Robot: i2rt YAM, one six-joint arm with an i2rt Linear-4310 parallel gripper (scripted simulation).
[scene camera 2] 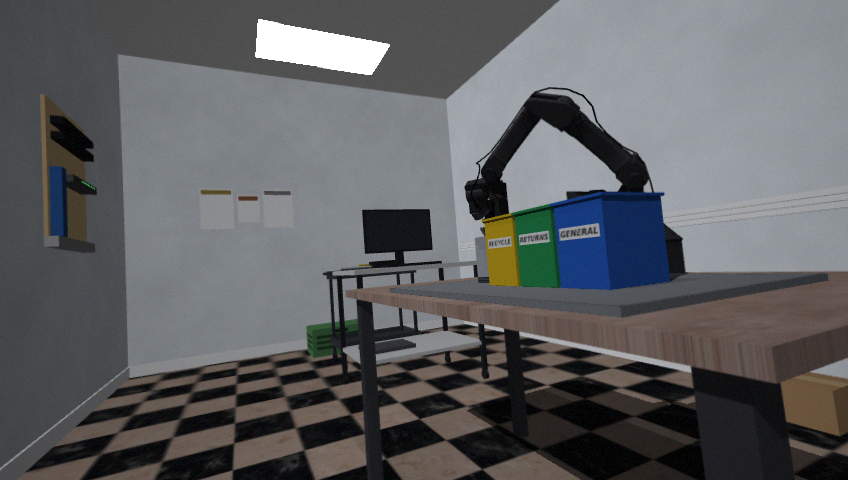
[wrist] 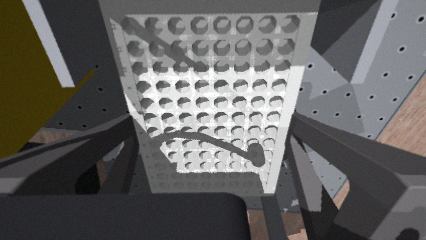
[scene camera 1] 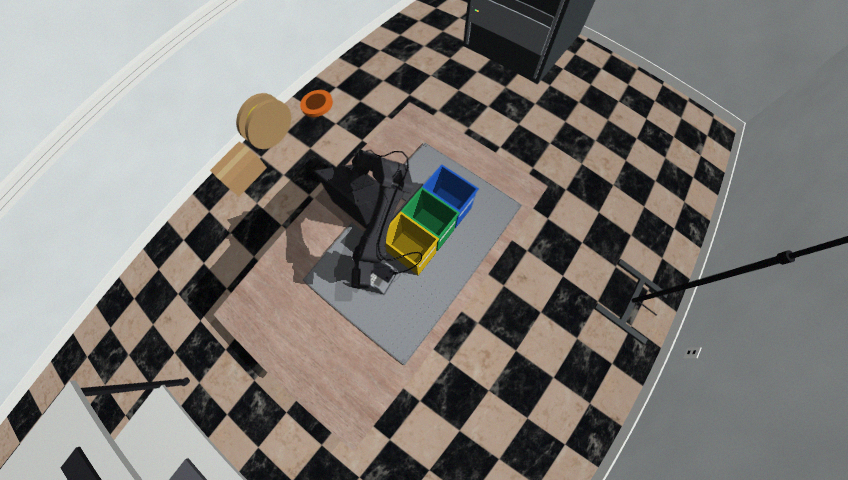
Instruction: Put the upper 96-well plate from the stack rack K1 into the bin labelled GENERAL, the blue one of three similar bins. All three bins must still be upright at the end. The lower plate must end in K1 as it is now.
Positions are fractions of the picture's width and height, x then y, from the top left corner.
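Note:
A green returns bin (scene camera 2: 0.63,0.48), the same green returns bin (scene camera 1: 0.50,0.44) being visible here too; in the wrist view the green returns bin is out of frame. A yellow recycle bin (scene camera 1: 0.48,0.49) is visible. I see a 96-well plate (wrist: 0.46,0.55) and my gripper (wrist: 0.50,0.50).

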